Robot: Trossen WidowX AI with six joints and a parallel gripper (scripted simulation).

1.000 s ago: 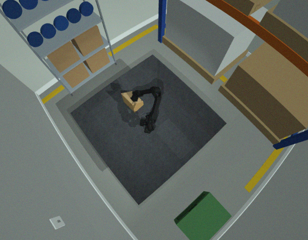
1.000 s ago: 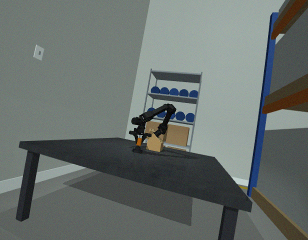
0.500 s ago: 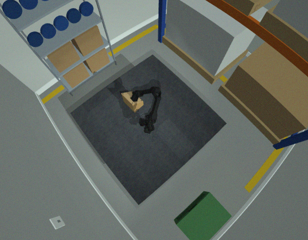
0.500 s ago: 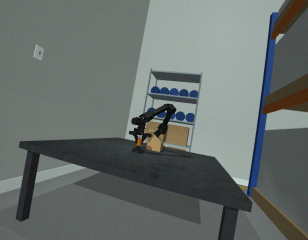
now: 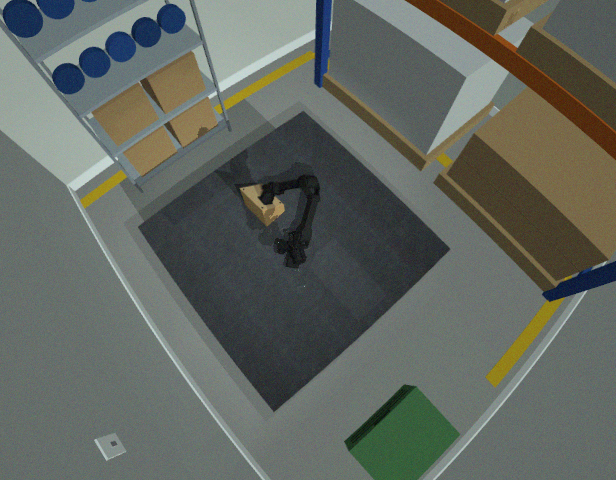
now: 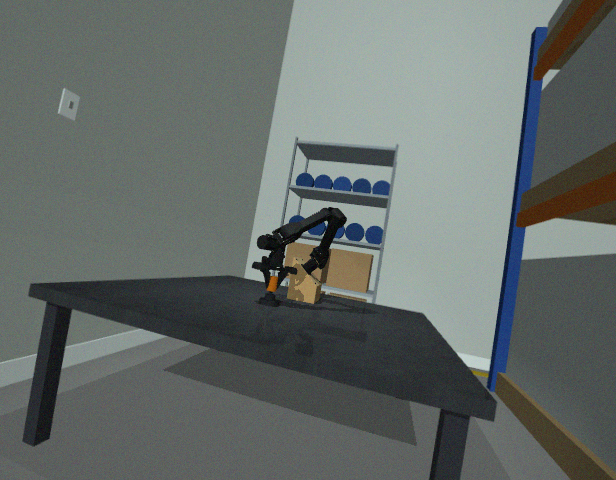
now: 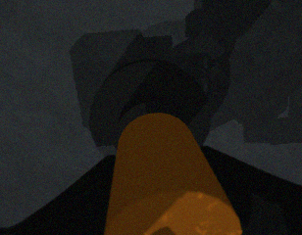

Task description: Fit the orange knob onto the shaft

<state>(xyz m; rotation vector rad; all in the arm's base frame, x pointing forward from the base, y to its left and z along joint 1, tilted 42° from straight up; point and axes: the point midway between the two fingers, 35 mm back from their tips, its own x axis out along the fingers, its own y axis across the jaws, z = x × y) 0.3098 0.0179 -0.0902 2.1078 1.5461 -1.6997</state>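
My gripper tip is now 2 cm below the orange knob. The rest, counted from my gripper tip: dark round pedestal (4 cm below).
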